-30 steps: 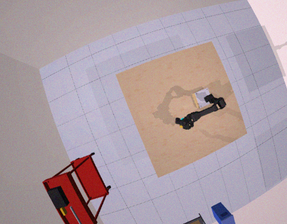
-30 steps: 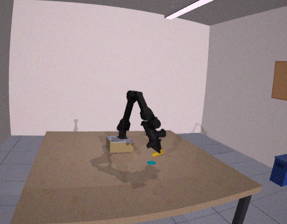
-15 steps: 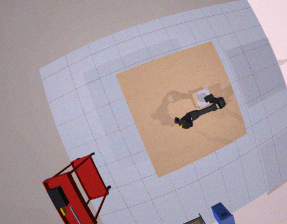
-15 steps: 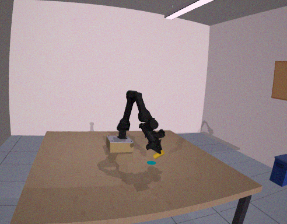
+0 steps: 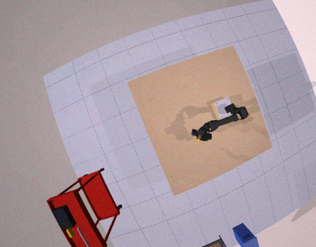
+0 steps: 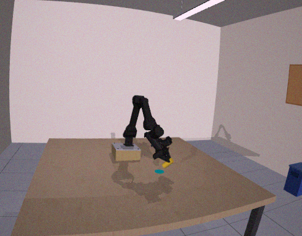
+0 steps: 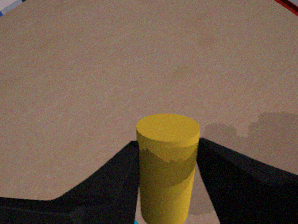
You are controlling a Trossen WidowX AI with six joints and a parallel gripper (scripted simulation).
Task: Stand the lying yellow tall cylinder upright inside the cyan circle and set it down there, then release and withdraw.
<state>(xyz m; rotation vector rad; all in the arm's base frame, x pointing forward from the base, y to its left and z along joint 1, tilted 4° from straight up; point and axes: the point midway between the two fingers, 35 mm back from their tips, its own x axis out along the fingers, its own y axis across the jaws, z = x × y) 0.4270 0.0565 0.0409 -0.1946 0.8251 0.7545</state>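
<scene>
Now: gripper tip 100 mm above the cyan circle, 90 mm past it and 10 mm to the left of it. Also, from my gripper tip: yellow tall cylinder 10 mm to the right, 10 mm below, 10 mm behind.
</scene>
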